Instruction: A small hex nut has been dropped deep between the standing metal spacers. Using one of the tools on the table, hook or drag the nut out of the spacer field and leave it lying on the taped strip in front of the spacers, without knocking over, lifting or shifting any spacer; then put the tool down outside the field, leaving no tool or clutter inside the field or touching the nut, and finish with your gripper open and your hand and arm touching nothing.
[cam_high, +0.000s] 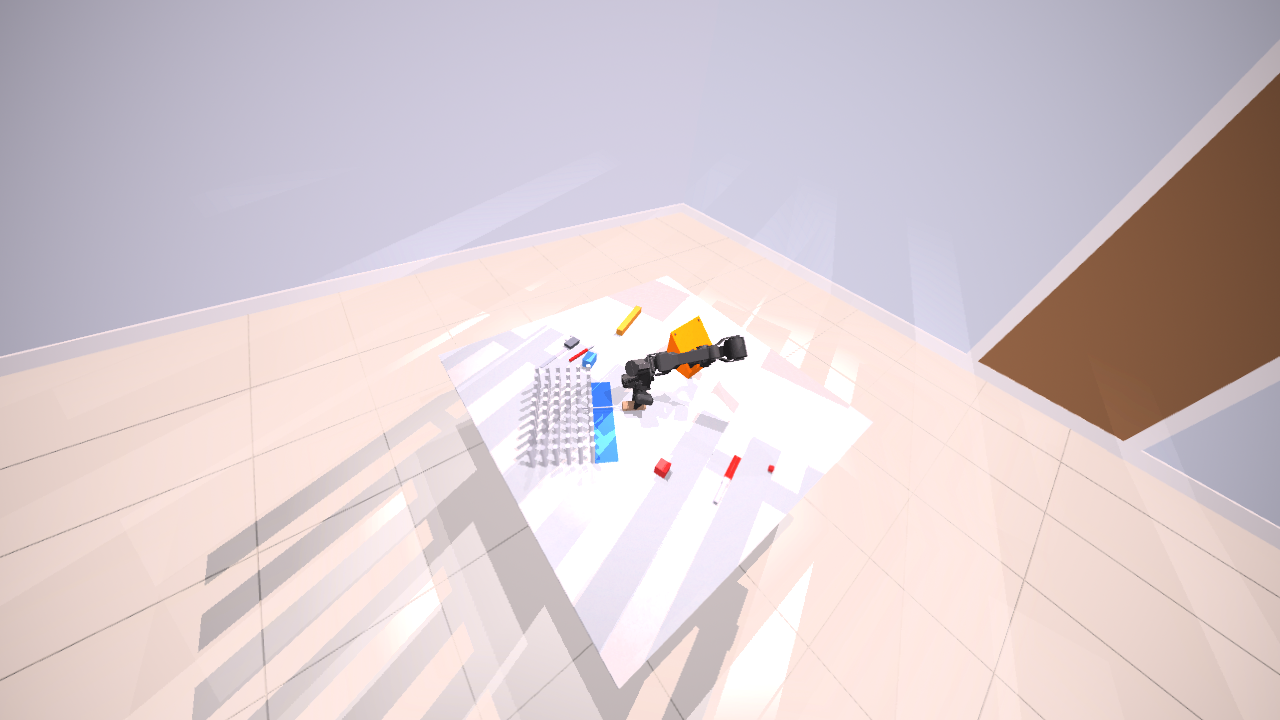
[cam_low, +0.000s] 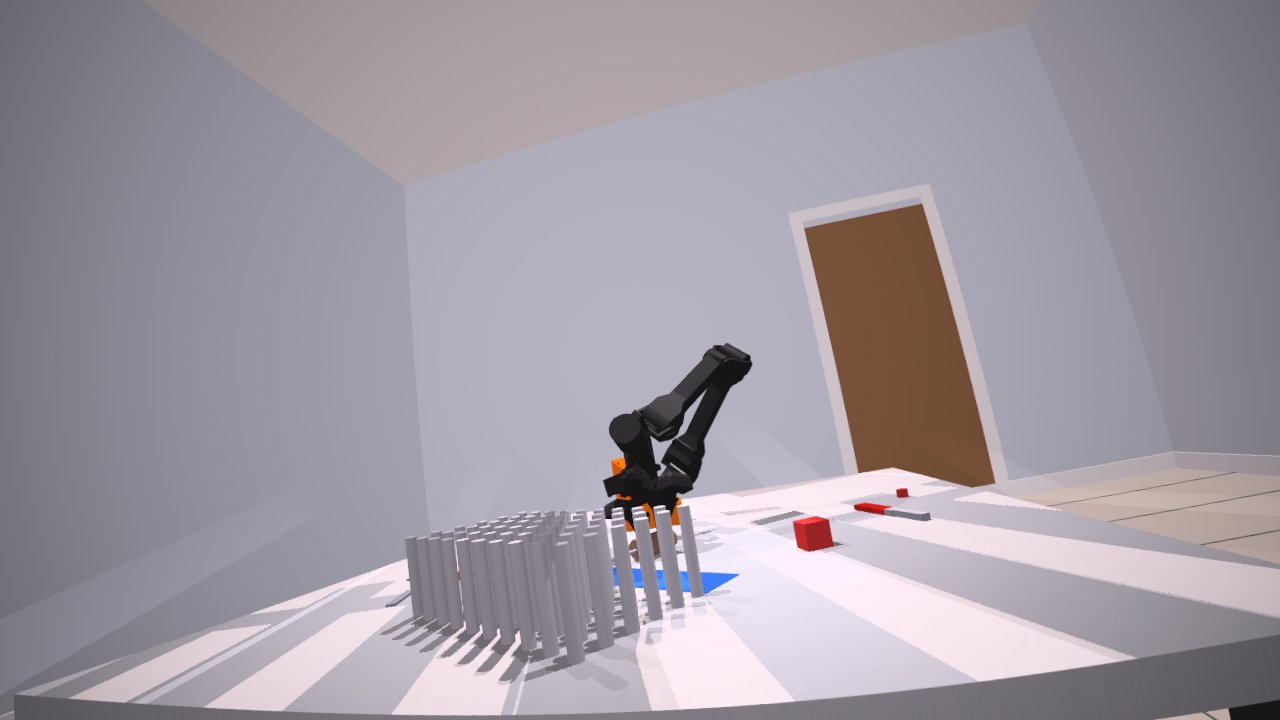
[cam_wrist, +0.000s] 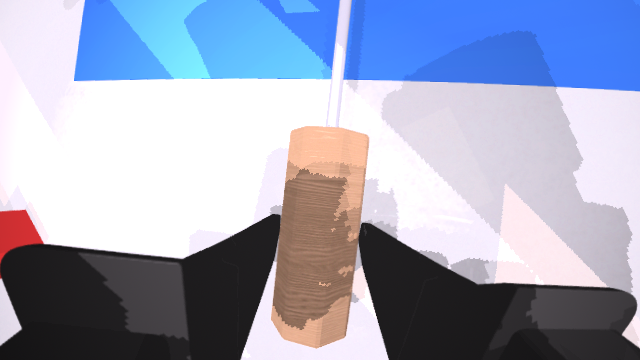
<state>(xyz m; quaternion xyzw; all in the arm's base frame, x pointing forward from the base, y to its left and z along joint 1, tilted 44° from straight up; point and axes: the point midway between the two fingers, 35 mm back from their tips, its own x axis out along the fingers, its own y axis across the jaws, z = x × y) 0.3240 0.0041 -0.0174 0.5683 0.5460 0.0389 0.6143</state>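
The blue taped strip is 12 cm ahead of my gripper tip, 4 cm to the right of it and 2 cm below it. From my gripper tip the other things lie so: blue block 30 cm to the right, 3 cm behind; then yellow bar 40 cm to the right, 36 cm behind; then thin red stick 37 cm to the right, 7 cm behind, 1 cm below.
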